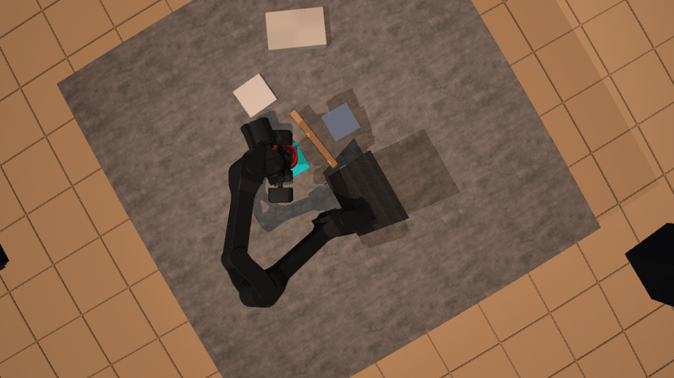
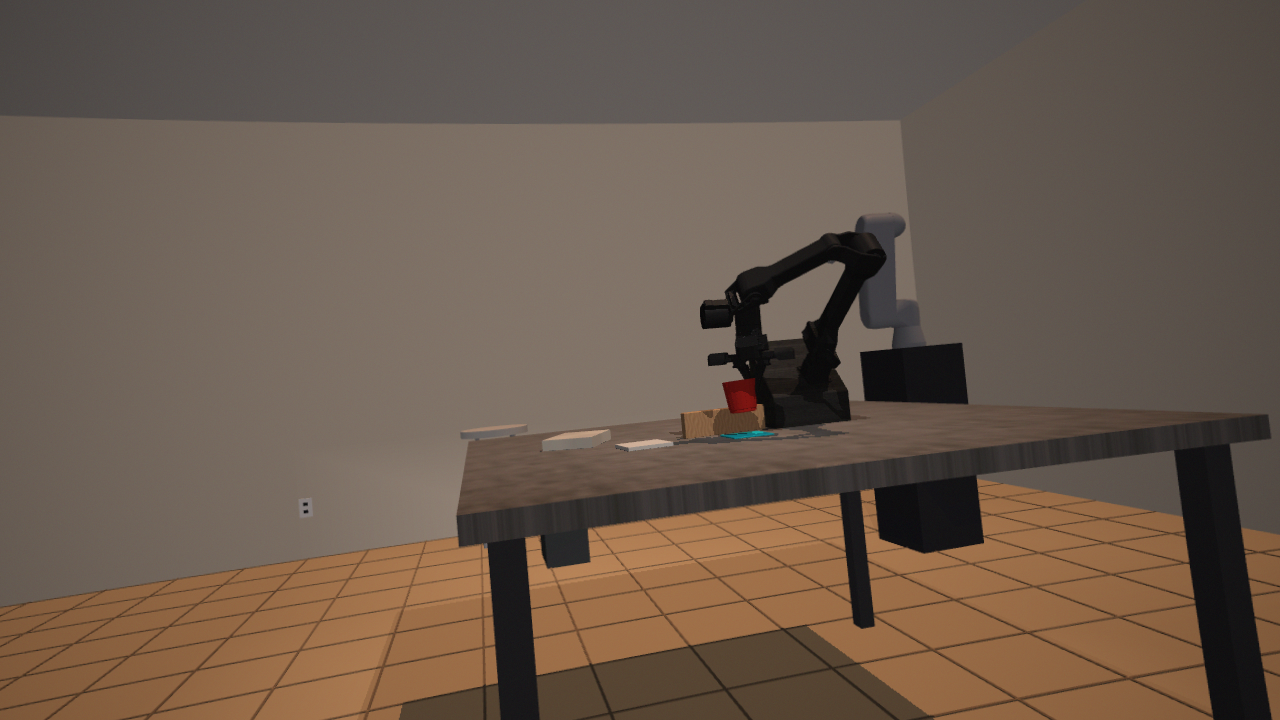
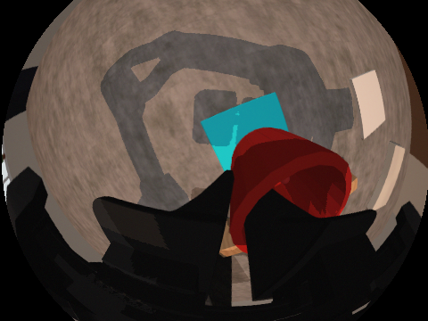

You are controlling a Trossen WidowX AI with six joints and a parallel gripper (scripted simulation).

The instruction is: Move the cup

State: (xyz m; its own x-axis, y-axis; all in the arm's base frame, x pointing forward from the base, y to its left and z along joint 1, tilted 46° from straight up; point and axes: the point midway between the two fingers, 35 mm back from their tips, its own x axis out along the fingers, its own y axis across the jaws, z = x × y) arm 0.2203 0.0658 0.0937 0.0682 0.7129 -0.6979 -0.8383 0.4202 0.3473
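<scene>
The cyan pad lies 100 mm below my gripper tip, 20 mm ahead of it and 10 mm to the right of it. Also, from my gripper tip: grey-blue pad: 220 mm to the right, 100 mm below, 40 mm ahead; red cup: 30 mm ahead, 20 mm to the right; wooden bar: 110 mm to the right, 70 mm below, 30 mm ahead.
</scene>
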